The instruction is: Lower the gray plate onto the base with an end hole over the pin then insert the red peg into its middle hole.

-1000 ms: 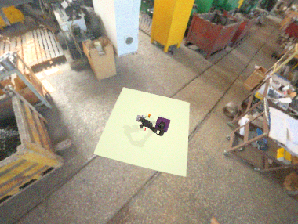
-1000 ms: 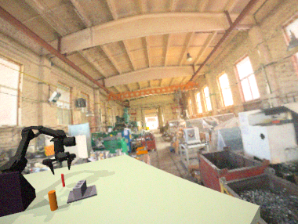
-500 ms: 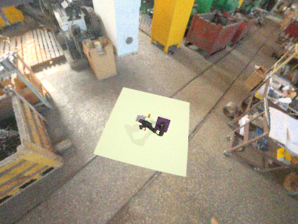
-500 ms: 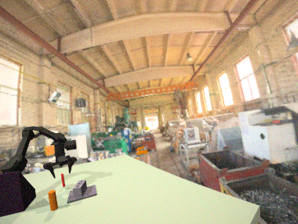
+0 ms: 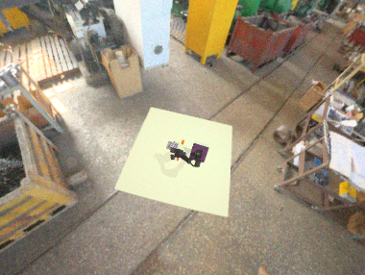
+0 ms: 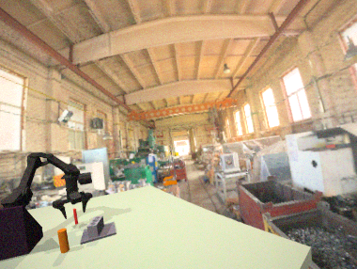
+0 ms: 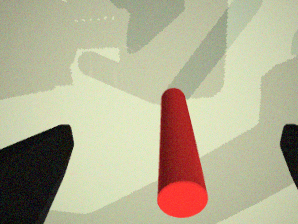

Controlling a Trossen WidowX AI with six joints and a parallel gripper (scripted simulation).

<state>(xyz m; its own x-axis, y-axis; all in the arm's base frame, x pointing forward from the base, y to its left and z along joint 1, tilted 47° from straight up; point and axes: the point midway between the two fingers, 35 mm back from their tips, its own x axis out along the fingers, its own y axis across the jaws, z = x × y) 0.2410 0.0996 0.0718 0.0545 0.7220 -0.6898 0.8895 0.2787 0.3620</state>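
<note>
My gripper tip is now 110 mm short of the gray plate and 180 mm to the left of it. From my gripper tip the other things lie so: gray base: 120 mm ahead, 160 mm to the right, 40 mm below; orange cylinder: 10 mm behind, 250 mm to the right; red peg: right at my gripper tip.
</note>
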